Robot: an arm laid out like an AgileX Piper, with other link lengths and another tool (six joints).
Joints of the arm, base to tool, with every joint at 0 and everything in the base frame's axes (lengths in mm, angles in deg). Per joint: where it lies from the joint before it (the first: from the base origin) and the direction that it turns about. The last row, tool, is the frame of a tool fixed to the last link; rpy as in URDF.
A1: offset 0 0 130.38 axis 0 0 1
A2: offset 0 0 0 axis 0 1 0
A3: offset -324.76 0 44.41 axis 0 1 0
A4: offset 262.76 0 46.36 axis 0.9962 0 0.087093
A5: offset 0 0 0 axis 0 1 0
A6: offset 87.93 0 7.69 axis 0.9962 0 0.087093
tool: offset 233.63 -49 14.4 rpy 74.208 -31.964 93.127
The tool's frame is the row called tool.
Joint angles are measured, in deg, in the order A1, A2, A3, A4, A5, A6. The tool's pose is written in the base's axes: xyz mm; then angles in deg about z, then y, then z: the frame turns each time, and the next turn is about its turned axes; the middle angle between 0 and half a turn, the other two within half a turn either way. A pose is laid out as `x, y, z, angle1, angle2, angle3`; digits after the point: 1 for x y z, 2 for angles.
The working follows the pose.
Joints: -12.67, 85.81, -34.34, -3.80, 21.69, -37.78
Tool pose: 346.4, -127.7, -6.8, -12.30, 148.35, 81.00
Where each joint sits with the arm in this pose, in the base's axes (m; each line is computed from the numbers above, not from the rounded line before):
A1: 0.0000 0.0000 0.1304
A2: 0.0000 0.0000 0.1304
A3: 0.0201 -0.0045 0.4575
A4: 0.2151 -0.0484 0.2808
A5: 0.2151 -0.0484 0.2808
A6: 0.2468 -0.0577 0.1990
the tool: 0.3464 -0.1277 -0.0068

